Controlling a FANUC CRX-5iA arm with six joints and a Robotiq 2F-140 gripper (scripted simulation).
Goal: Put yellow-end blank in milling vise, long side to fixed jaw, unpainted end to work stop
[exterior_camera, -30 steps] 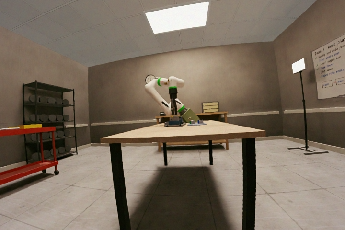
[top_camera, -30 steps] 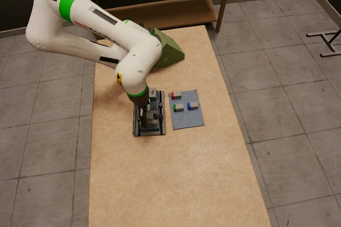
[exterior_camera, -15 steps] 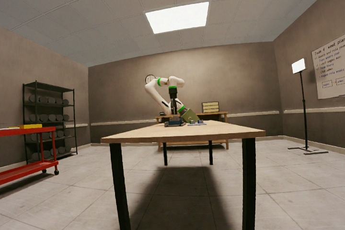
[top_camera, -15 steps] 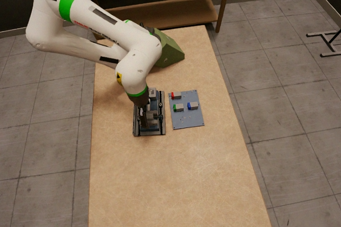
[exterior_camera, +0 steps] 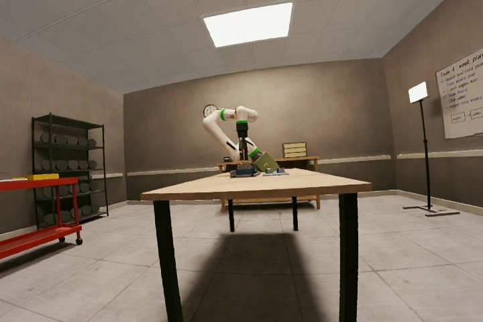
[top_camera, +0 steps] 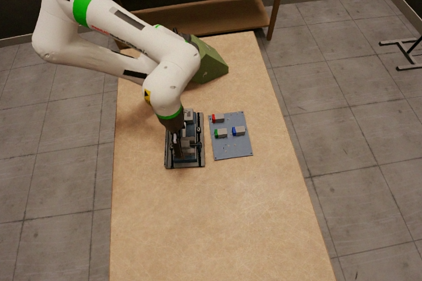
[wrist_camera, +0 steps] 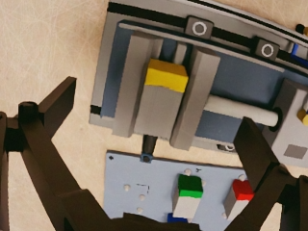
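Right now the fixed jaw is 6 cm below my hand, 3 cm ahead of it and 1 cm to the right of it. The rest, counted from my hand: green-ended blank (19 cm to the left, 11 cm below, 4 cm behind); then hose end block (16 cm behind, 6 cm below, 4 cm to the left); then work stop (5 cm to the left, 5 cm below, 1 cm ahead).
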